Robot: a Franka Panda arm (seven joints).
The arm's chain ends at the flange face. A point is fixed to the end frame.
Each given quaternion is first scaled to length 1.
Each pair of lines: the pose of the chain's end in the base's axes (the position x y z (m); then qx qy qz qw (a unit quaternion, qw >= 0)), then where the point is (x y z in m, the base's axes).
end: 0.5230, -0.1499, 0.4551, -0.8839, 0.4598, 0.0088, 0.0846
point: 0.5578 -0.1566 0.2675
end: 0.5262, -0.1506, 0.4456, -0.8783, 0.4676, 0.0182, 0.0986
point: 0.5599 -0.1515 0.2577
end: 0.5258, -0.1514, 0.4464, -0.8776, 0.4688, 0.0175, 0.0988
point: 0.5597 -0.1524 0.2585
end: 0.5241, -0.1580, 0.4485, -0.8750, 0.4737, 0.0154, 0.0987
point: 0.5585 -0.1597 0.2607
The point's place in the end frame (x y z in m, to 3 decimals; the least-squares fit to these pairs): 0.043 0.002 0.186
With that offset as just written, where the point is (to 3 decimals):
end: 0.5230, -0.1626, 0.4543, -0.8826, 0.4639, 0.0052, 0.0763
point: 0.557 -0.173 0.267
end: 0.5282, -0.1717, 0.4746, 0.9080, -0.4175, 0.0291, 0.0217
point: 0.561 -0.217 0.292
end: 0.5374, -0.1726, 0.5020, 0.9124, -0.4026, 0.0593, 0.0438
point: 0.578 -0.229 0.324
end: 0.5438, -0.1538, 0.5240, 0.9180, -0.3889, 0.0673, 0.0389
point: 0.589 -0.209 0.347
